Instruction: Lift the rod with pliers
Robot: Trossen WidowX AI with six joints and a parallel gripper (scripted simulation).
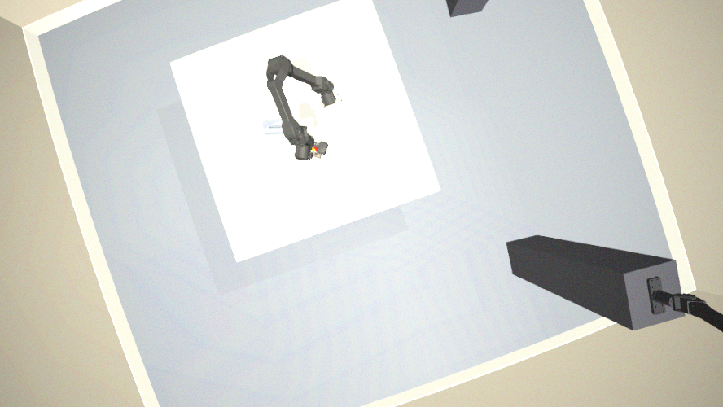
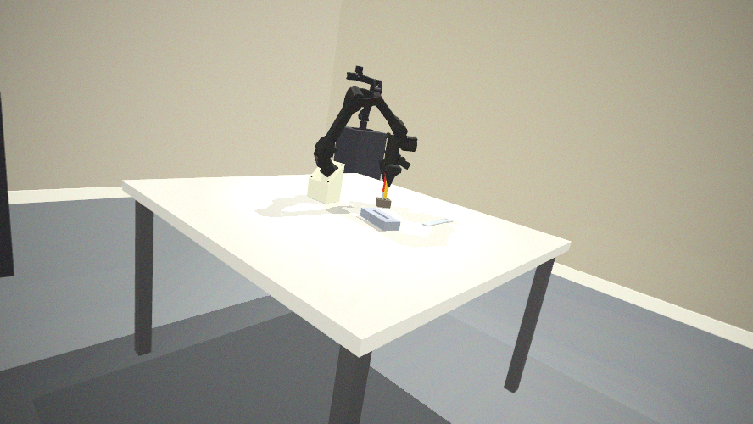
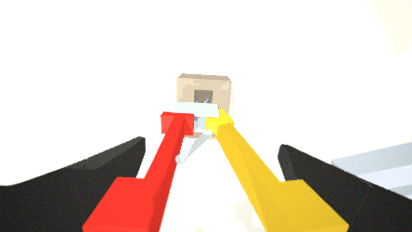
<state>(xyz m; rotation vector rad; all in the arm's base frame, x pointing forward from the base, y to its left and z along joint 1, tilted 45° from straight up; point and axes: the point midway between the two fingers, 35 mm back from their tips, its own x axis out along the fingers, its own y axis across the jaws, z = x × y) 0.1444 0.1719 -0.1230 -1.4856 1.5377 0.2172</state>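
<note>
Now: the channel block 190 mm ahead of my gripper tip, 190 mm to the right of it and 80 mm below it. From my gripper tip the other things lie so: brown holster: 10 mm behind, 90 mm below; then rod: 250 mm ahead, 110 mm to the left, 100 mm below.
</note>
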